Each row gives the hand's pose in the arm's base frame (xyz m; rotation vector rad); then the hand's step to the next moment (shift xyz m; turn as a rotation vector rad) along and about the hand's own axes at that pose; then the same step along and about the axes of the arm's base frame.
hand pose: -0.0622 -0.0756 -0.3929 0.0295 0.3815 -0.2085
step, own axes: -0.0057 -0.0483 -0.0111 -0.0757 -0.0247 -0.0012
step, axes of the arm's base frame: -0.0193 -0.0454 -0.0077 -0.0742 -0.0092 0.0274
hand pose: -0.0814 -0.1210 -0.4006 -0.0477 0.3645 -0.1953
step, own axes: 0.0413 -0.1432 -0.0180 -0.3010 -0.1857 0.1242
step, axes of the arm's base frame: 0.0054 -0.1487 -0.0196 -0.2647 -0.1209 0.2362
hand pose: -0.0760 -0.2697 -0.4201 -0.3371 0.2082 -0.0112
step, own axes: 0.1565 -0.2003 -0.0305 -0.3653 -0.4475 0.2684
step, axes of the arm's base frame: 0.1517 -0.2062 0.0064 -0.2919 -0.3179 0.4685
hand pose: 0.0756 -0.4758 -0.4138 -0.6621 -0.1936 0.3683
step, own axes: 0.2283 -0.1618 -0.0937 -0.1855 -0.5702 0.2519
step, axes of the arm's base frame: 0.2806 -0.0807 0.0429 -0.0888 -0.3458 0.5436
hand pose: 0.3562 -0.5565 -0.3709 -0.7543 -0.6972 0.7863
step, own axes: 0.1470 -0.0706 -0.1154 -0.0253 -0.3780 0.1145
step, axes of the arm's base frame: 0.1912 0.0480 0.0322 0.0327 -0.1668 0.3574
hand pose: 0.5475 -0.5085 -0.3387 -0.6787 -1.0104 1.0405
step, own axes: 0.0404 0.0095 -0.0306 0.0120 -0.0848 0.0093
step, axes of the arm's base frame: 0.0307 0.0409 -0.0064 0.0251 -0.0211 0.0797
